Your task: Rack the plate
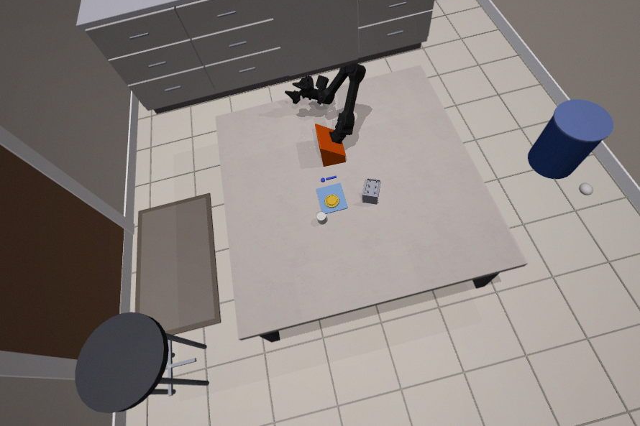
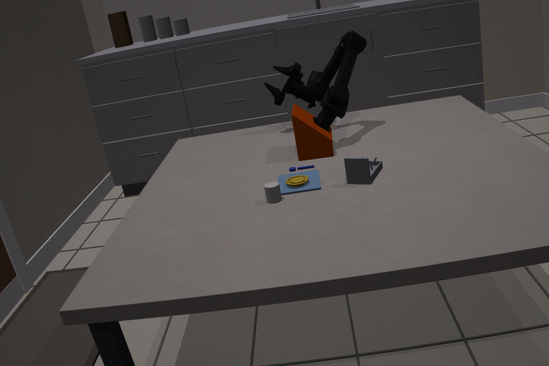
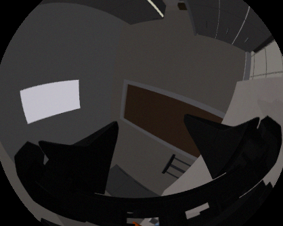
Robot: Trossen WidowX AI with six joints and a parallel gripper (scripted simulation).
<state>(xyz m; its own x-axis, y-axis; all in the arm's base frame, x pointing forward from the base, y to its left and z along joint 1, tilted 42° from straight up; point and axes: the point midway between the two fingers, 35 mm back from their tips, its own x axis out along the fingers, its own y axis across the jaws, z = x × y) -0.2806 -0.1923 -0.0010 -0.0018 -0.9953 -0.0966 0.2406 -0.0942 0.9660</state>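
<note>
Right now the yellow plate is 59 cm ahead of my gripper tip, 24 cm below it and 7 cm to the left of it. From my gripper tip the other things lie so: grey dish rack (59 cm ahead, 27 cm to the left, 23 cm below); then blue utensil (45 cm ahead, 25 cm below, 7 cm to the left); then light blue flat pad (57 cm ahead, 25 cm below, 7 cm to the left).
</note>
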